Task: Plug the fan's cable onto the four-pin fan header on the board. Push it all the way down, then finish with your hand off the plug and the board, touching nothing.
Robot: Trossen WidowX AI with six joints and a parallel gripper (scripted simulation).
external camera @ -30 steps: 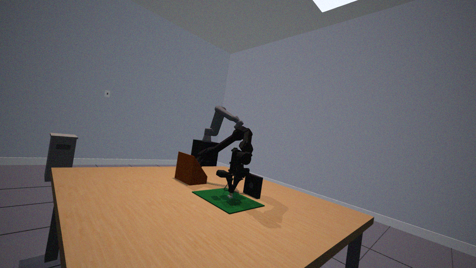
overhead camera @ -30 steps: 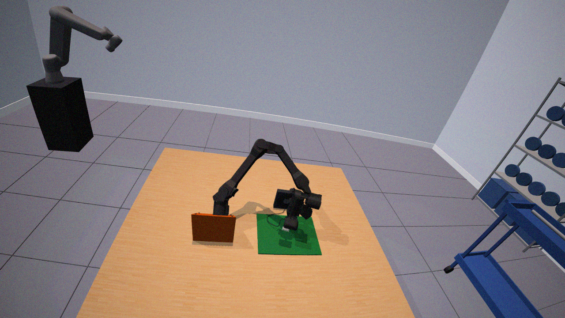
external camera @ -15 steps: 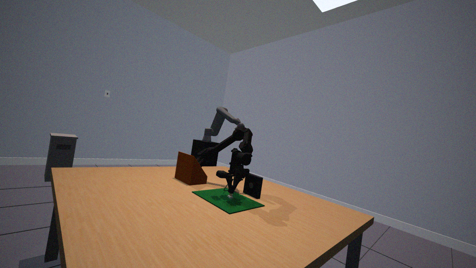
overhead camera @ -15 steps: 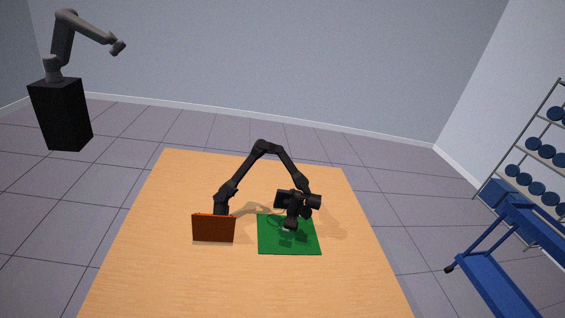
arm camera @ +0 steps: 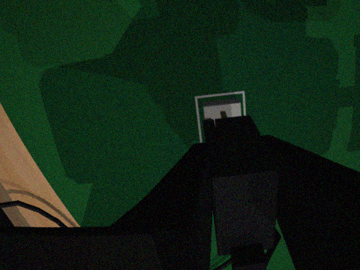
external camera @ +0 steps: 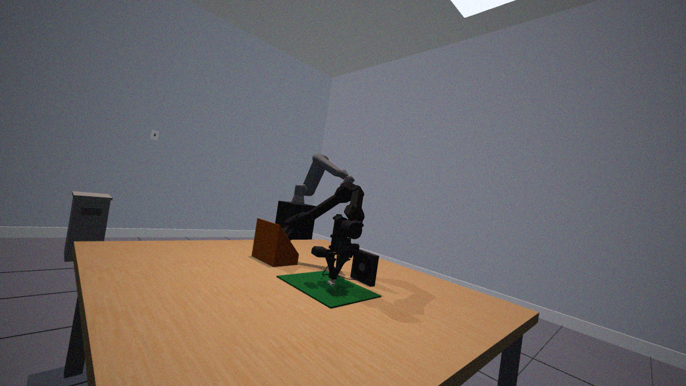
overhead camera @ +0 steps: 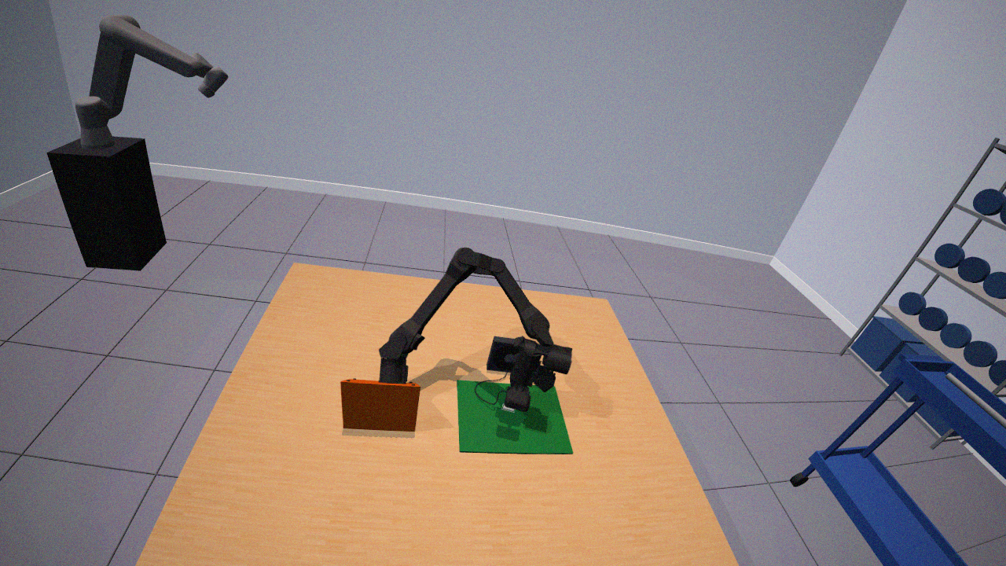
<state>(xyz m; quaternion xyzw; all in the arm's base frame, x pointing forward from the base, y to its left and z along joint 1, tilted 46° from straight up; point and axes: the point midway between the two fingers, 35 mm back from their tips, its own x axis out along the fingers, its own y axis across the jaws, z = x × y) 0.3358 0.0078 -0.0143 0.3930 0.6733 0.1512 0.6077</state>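
The green board is 50 mm below my gripper tip and 20 mm to the right of it. Round my gripper tip: black fan (150 mm to the left, 20 mm ahead, 20 mm above); black plug (10 mm behind, 10 mm above).
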